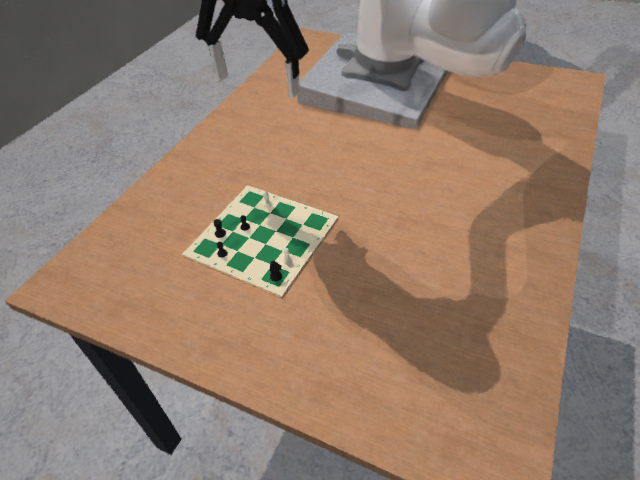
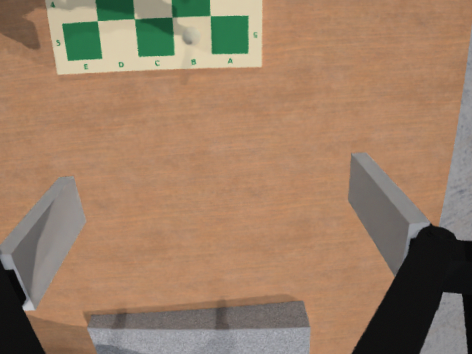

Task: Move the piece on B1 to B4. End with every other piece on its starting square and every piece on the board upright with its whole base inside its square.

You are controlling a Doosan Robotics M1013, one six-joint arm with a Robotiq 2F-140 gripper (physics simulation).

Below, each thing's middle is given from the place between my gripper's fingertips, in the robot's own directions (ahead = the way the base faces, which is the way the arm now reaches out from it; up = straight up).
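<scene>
Here is how my gripper stands to the chessboard (image 1: 288,224): my gripper is 230 mm above the chessboard, 140 mm short of it and 50 mm to the right of it.
</scene>
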